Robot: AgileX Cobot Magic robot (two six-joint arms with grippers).
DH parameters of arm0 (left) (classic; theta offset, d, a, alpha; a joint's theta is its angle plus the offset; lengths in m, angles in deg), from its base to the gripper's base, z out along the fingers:
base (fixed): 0 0 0 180
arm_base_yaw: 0 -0.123 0 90
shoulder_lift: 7.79 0 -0.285 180
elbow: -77.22 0 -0.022 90
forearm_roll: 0 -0.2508 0 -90
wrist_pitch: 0 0 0.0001 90
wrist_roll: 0 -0.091 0 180
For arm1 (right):
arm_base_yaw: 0 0.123 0 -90
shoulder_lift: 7.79 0 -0.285 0
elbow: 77.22 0 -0.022 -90
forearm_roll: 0 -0.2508 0 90
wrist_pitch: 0 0 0.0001 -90
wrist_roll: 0 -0.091 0 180
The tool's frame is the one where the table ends.
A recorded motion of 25 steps. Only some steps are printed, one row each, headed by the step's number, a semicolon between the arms.
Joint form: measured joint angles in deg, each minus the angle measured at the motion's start. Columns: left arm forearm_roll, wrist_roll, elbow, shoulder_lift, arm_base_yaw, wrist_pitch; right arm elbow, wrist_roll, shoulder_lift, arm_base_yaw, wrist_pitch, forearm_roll.
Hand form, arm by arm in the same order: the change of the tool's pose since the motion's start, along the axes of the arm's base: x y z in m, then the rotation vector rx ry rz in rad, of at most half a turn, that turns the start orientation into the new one. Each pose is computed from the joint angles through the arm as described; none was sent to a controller.
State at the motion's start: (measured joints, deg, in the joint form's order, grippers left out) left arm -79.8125 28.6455 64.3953 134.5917 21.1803 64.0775; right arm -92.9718 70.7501 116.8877 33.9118 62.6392 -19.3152
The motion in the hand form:
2: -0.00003 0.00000 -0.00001 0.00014 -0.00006 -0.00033; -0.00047 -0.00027 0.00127 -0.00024 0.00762 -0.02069
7: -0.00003 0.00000 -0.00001 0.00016 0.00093 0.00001; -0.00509 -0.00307 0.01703 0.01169 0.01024 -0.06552
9: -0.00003 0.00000 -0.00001 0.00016 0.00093 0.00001; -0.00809 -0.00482 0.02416 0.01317 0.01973 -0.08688
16: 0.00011 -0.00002 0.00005 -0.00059 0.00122 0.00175; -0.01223 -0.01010 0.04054 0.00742 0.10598 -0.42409
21: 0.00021 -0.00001 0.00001 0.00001 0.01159 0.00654; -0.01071 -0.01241 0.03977 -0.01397 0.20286 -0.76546
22: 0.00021 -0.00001 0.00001 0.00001 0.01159 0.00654; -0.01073 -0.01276 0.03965 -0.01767 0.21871 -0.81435
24: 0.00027 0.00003 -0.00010 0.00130 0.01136 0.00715; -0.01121 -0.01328 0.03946 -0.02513 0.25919 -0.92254
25: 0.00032 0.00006 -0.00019 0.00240 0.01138 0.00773; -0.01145 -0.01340 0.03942 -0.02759 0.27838 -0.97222
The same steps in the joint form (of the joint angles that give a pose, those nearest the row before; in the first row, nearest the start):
2: -0.02 0.00 0.00 0.00 0.00 0.00; 0.00 -1.31 -0.18 0.00 0.17 0.00
7: -0.02 0.06 0.00 0.00 0.00 0.00; 0.00 -4.41 -2.37 0.00 1.25 0.00
9: -0.02 0.06 0.00 0.00 0.00 0.00; 0.00 -6.05 -3.39 0.00 2.23 0.00
16: 0.09 0.06 0.00 0.00 0.00 0.00; 0.00 -27.28 -5.81 0.00 2.94 1.62
21: 0.14 0.69 0.00 0.00 0.00 -0.05; 0.00 -48.39 -5.81 0.00 2.84 3.61
22: 0.14 0.69 0.00 0.00 0.00 -0.05; 0.00 -51.42 -5.81 0.00 2.97 3.83
24: 0.14 0.69 0.00 0.00 0.00 -0.13; 0.00 -58.10 -5.81 0.00 3.40 3.99
25: 0.14 0.70 0.00 0.00 0.00 -0.20; 0.00 -61.15 -5.81 0.00 3.57 3.99

